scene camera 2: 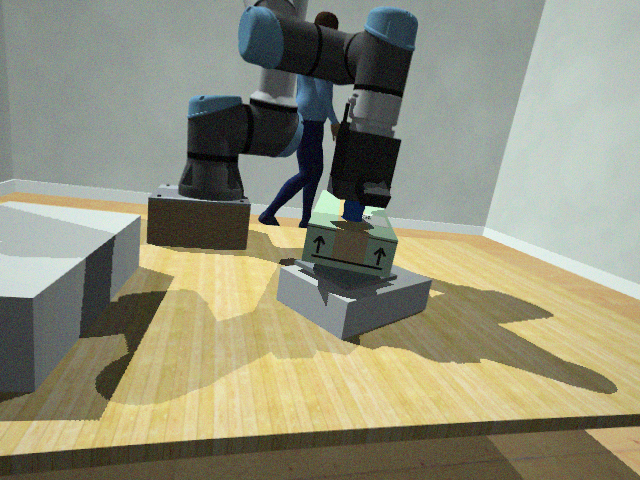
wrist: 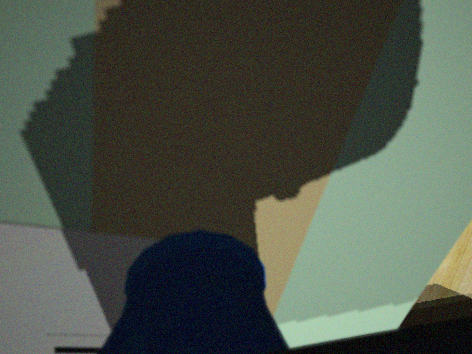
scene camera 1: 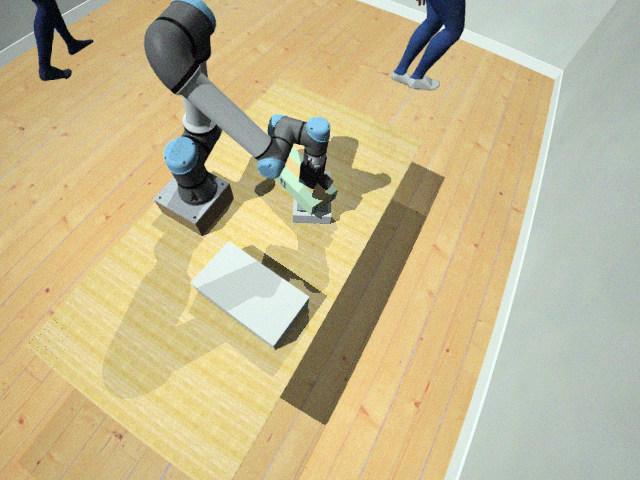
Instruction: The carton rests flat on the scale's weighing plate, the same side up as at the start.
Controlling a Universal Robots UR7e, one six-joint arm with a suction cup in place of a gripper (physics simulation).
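Frame: origin at the arm's base, x ahead, y left, z up, level; centimetres.
Where they show: hand at its tool point: (scene camera 2: 350, 226) (wrist: 200, 255); arm's base at its link origin: (scene camera 2: 211, 195) (scene camera 1: 198, 189).
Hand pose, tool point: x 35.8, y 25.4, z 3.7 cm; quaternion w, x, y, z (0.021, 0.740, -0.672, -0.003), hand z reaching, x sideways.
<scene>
Things, the pixels of their top centre, and the offset from my tool point. "spot": a spot on its surface instead. Level surfaces: height alone.
- green carton at its top centre: (scene camera 2: 352, 205) (scene camera 1: 296, 168) dx -8.3, dy +2.1, dz +2.2 cm
- weighing plate at its top centre: (scene camera 2: 361, 265) (scene camera 1: 312, 189) dx -0.7, dy +3.3, dz -6.8 cm
- grey scale at a spot on its surface: (scene camera 2: 315, 302) (scene camera 1: 315, 219) spot: dx +7.1, dy -5.4, dz -10.9 cm
- large pale box at its top centre: (scene camera 2: 17, 235) (scene camera 1: 249, 290) dx +6.7, dy -45.1, dz -4.5 cm
- wooden table at its surface level: dz -14.2 cm
The green carton (scene camera 1: 297, 191) (scene camera 2: 351, 250) (wrist: 375, 200) has a tan tape strip and up arrows on its end face. It is right side up and looks near level, low over the weighing plate (scene camera 2: 356, 289) of the grey scale (scene camera 1: 311, 219) (scene camera 2: 315, 302). Whether its underside touches the plate cannot be told. My gripper, a blue suction cup (scene camera 2: 353, 219) (wrist: 200, 242), is on the carton's top near the arrow end and holds it. The arm's shadow covers much of the top in the wrist view, and the cup is hidden in scene camera 1.
A large pale box (scene camera 1: 253, 294) (scene camera 2: 46, 227) stands on the wooden table (scene camera 1: 170, 413) (scene camera 2: 258, 408), to the left of the scale in scene camera 2. The arm's base block (scene camera 1: 193, 214) (scene camera 2: 199, 224) stands behind. People stand beyond the table.
</scene>
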